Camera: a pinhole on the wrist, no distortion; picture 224 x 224 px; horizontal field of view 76.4 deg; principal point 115.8 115.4 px. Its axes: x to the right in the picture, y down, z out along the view. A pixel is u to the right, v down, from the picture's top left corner.
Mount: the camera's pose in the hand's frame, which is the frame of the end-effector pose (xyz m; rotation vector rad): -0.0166 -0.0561 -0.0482 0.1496 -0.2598 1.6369
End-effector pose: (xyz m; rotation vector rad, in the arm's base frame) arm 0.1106 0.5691 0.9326 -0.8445 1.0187 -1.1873
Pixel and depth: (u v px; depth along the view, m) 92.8 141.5 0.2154
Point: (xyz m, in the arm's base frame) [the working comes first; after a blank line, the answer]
In the camera's frame: -0.0348 0.0395 0.2154

0.1975 0.6059 1.1302
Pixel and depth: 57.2 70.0 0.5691
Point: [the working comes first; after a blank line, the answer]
In the camera's frame: -0.2343 -0.1815 0.5691

0.4151 0.3439 1.4429
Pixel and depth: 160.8 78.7 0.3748
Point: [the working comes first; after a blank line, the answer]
In the camera's frame: 0.1185 -0.0966 0.3748

0.4342 0.5176 1.0702
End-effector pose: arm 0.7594 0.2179 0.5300 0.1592 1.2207 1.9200
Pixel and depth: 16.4 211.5 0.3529
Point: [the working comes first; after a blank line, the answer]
In the camera's frame: -0.2465 0.2383 0.3529

1.2599 0.2580 0.3988
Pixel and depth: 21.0 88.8 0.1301
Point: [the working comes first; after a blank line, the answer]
In the camera's frame: -0.0867 -0.0243 0.1301

0.8825 0.2933 0.4208
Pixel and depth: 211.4 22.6 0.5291
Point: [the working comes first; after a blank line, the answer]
In the camera's frame: 0.3554 -0.3450 0.5291

0.7797 0.7729 0.8864
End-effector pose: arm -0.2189 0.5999 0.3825 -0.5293 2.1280 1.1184
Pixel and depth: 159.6 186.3 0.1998
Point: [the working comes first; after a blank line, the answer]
In the camera's frame: 0.0615 0.0995 0.1998

-0.0366 0.7025 0.3842
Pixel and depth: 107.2 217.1 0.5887
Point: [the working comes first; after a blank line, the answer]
In the camera's frame: -0.0356 0.4207 0.5887

0.4486 0.8702 0.3691
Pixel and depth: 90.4 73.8 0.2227
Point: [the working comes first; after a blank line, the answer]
In the camera's frame: -0.0397 -0.0651 0.2227

-0.0950 0.6517 0.2056
